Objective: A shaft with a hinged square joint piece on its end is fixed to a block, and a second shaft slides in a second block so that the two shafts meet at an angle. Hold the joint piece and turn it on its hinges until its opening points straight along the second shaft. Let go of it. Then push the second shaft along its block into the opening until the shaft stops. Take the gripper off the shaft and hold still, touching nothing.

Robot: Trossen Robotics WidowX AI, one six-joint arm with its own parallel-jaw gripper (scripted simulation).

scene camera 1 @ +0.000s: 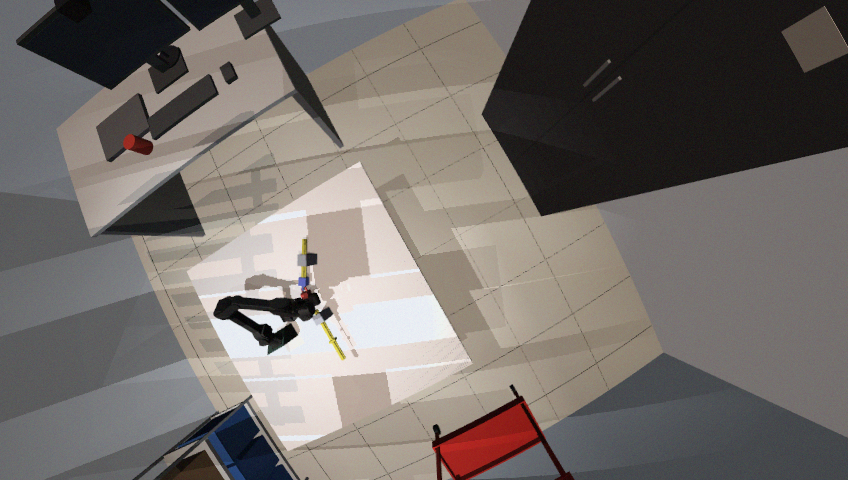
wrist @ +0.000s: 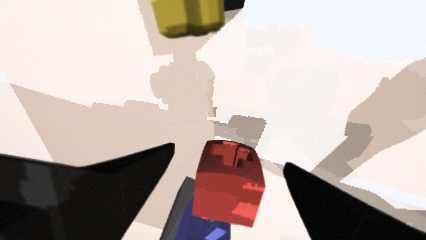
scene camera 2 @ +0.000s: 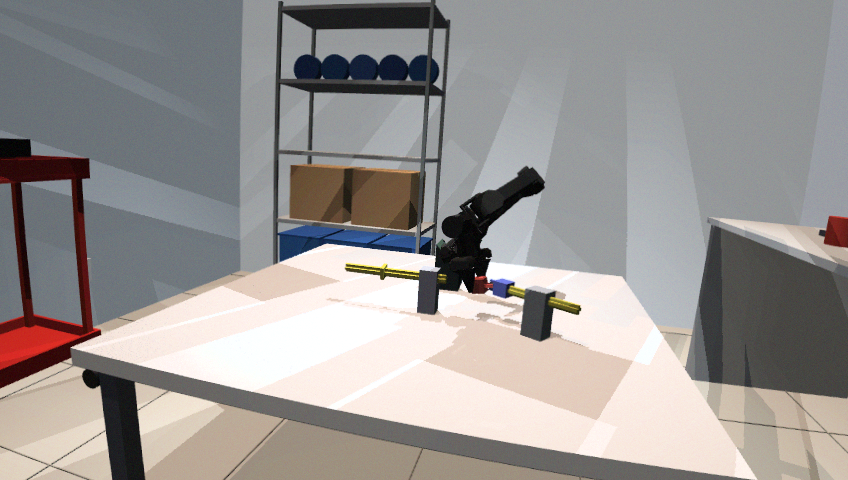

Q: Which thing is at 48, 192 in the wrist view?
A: The gripper.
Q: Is the gripper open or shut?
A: Open.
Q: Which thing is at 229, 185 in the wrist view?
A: A red joint piece.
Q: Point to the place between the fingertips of the gripper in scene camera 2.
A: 476, 288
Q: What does the gripper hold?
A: Nothing.
